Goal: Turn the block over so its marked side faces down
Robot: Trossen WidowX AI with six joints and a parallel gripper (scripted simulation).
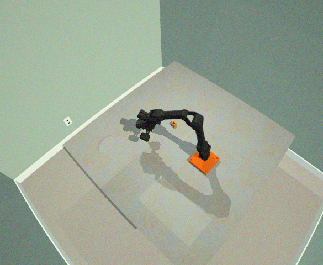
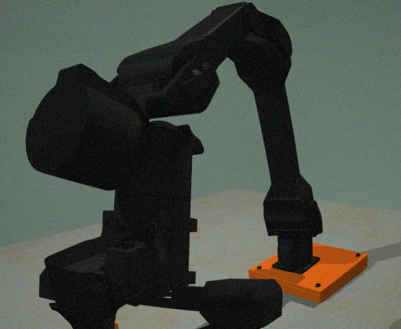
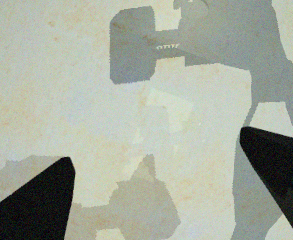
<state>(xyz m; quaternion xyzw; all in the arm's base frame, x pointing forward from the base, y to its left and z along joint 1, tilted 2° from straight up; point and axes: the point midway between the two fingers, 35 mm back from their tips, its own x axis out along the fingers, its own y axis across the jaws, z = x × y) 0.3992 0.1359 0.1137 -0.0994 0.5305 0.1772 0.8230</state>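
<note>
My gripper tip is now 230 mm to the left of the block, 80 mm past it and 70 mm above it.
</note>
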